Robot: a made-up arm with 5 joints.
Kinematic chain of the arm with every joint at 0, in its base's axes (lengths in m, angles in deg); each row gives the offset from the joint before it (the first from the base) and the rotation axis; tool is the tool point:
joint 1: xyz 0 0 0.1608 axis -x
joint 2: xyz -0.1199 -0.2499 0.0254 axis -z
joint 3: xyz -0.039 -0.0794 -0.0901 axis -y
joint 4: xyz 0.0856 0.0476 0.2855 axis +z
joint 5: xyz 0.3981 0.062 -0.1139 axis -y
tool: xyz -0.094 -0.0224 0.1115
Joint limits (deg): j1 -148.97..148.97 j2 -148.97..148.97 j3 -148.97..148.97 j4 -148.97..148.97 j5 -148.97..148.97
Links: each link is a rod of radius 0.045 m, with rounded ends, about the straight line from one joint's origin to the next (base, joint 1, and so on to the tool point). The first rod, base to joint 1, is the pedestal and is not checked.
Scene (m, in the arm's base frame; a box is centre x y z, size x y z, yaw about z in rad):
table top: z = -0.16
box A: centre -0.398 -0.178 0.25 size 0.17 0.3 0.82 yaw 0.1
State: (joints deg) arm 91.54 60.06 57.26 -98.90 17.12
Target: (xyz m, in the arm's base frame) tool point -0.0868 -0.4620 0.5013
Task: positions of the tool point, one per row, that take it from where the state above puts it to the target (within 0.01 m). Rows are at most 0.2 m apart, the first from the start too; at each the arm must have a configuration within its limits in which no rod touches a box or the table.
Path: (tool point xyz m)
1: -0.5112 0.1768 0.4463
2: -0.5146 0.2193 0.5159
3: -0.4963 0.2749 0.5868
4: -0.4522 0.3427 0.6511
5: -0.3808 0.4187 0.7001
6: -0.3589 0.3224 0.7301
7: -0.3211 0.2173 0.7544
8: -0.2727 0.0974 0.7679
9: -0.2197 -0.0393 0.7603
10: -0.1678 -0.1877 0.7190
11: -0.1222 -0.3348 0.6339
12: -0.0868 -0.4620 0.5013

